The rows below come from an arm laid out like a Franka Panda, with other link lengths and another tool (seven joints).
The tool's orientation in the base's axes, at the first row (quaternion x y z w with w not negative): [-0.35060, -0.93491, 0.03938, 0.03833]
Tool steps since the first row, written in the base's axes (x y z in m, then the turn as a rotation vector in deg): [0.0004, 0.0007, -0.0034, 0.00, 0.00, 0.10]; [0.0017, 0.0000, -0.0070, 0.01, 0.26, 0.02]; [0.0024, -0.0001, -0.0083, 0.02, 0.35, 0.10]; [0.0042, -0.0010, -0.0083, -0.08, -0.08, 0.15]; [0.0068, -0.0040, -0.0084, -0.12, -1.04, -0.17]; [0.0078, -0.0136, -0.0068, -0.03, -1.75, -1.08]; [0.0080, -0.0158, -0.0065, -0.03, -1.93, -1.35]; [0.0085, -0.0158, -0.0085, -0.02, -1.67, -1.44]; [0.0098, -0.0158, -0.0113, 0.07, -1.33, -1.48]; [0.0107, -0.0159, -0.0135, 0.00, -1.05, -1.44]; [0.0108, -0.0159, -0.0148, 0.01, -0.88, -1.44]
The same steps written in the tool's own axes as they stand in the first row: [0.0000, 0.0011, 0.0033, 0.00, -0.01, -0.10]; [-0.0016, 0.0018, 0.0068, 0.16, 0.20, -0.03]; [-0.0022, 0.0023, 0.0080, 0.22, 0.27, -0.12]; [-0.0042, 0.0028, 0.0079, 0.01, -0.13, -0.14]; [-0.0081, 0.0023, 0.0079, -0.60, -0.84, 0.23]; [-0.0151, -0.0044, 0.0066, -1.18, -1.23, 1.16]; [-0.0167, -0.0060, 0.0064, -1.31, -1.33, 1.44]; [-0.0172, -0.0055, 0.0083, -1.15, -1.12, 1.51]; [-0.0183, -0.0043, 0.0110, -0.99, -0.80, 1.53]; [-0.0191, -0.0036, 0.0131, -0.75, -0.64, 1.48]; [-0.0192, -0.0034, 0.0144, -0.65, -0.51, 1.47]
